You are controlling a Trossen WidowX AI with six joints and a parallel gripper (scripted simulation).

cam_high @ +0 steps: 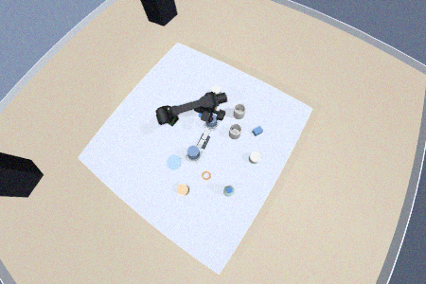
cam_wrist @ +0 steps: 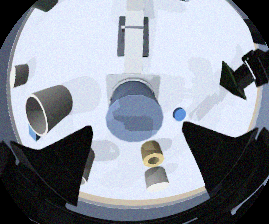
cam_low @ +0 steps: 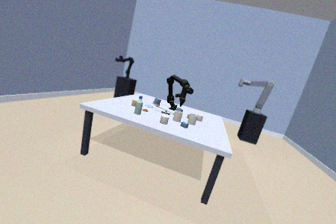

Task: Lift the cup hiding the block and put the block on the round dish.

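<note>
My gripper tip is 60 mm above the blue cup and 20 mm to the right of it. Round my gripper tip: pale blue round dish: 360 mm to the right, 120 mm below, 70 mm behind; then orange cylinder: 460 mm to the right, 110 mm ahead, 80 mm below; then blue block: 300 mm ahead, 120 mm to the left, 100 mm below.
</note>
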